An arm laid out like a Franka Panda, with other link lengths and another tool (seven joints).
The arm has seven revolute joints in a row. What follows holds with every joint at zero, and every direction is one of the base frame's.
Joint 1 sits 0.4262 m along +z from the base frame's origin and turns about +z.
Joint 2 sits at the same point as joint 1 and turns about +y.
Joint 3 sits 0.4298 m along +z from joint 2 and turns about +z.
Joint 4 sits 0.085 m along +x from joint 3 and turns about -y.
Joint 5 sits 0.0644 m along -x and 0.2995 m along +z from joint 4 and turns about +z.
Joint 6 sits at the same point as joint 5 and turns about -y.
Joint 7 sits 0.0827 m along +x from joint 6 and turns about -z.
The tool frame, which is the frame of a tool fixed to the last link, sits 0.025 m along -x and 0.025 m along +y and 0.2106 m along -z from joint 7; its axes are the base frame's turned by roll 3.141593, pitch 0.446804 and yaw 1.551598 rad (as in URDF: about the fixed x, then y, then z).
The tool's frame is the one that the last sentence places.
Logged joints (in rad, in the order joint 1, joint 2, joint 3, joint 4, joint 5, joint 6, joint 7), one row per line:
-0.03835, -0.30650, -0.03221, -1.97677, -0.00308, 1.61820, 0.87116
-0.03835, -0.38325, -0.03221, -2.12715, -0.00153, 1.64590, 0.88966
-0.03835, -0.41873, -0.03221, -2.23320, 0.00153, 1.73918, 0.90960
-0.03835, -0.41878, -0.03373, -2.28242, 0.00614, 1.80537, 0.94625
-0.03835, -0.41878, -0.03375, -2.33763, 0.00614, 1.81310, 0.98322
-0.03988, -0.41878, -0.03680, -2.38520, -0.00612, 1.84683, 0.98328
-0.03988, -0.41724, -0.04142, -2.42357, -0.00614, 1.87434, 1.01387
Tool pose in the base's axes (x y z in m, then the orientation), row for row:
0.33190, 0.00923, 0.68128, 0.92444, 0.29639, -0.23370, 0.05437
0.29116, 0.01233, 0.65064, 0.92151, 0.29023, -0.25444, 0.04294
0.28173, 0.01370, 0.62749, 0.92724, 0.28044, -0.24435, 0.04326
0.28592, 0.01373, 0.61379, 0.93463, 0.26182, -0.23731, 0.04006
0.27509, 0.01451, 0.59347, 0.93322, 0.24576, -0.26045, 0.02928
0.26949, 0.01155, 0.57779, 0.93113, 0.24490, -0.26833, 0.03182
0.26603, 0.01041, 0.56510, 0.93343, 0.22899, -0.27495, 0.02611
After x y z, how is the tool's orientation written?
As a quaternion, x y z w.
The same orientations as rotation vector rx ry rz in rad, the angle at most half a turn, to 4 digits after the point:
2.8078, 0.9002, -0.7098
2.8184, 0.8877, -0.7782
2.8354, 0.8576, -0.7472
2.8636, 0.8022, -0.7271
2.8784, 0.7580, -0.8033
2.8674, 0.7542, -0.8263
2.8847, 0.7077, -0.8497

